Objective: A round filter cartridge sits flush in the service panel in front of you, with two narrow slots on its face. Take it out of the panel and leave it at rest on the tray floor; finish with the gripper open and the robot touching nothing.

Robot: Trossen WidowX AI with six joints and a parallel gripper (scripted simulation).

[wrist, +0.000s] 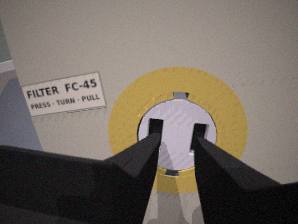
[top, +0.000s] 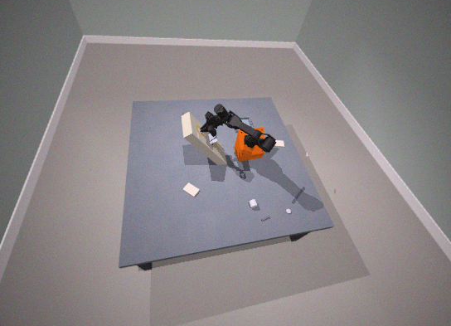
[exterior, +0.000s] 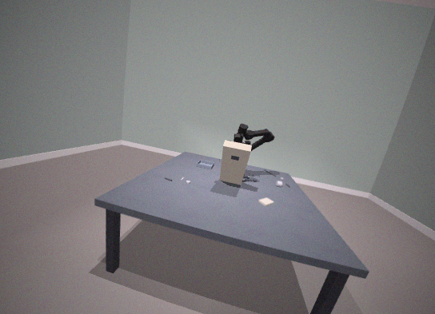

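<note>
My gripper tip is now 2 cm short of the white round filter cartridge and 1 cm above it. From my gripper tip the other things lie so: shallow frame: 40 cm behind, 29 cm to the right, 27 cm below.
</note>
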